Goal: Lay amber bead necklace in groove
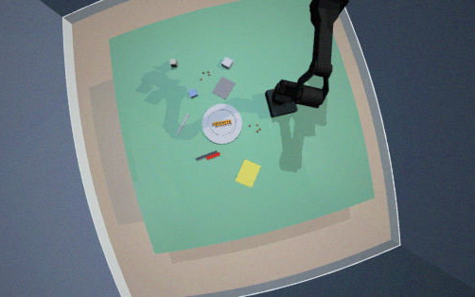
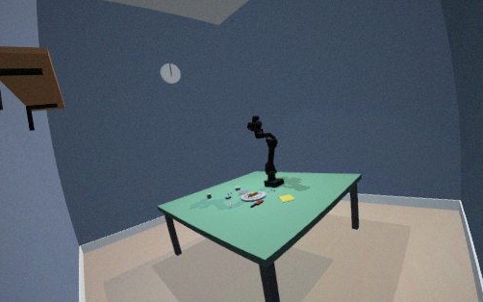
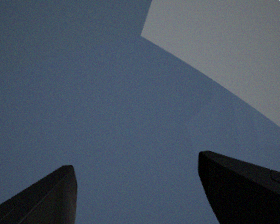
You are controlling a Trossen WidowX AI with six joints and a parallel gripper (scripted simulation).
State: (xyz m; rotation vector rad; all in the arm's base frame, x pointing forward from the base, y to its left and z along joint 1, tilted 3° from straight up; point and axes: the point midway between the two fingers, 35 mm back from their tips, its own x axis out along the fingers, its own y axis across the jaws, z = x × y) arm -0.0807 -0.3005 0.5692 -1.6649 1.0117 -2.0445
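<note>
The round grey bead board is 640 mm below my gripper tip, 410 mm to the left of it and 400 mm ahead of it. The rest, counted from my gripper tip: blue block 640 mm below, 540 mm ahead, 250 mm to the left; beige cube 640 mm ahead, 630 mm below, 70 mm to the left; grey plate 650 mm below, 380 mm ahead, 230 mm to the left.
</note>
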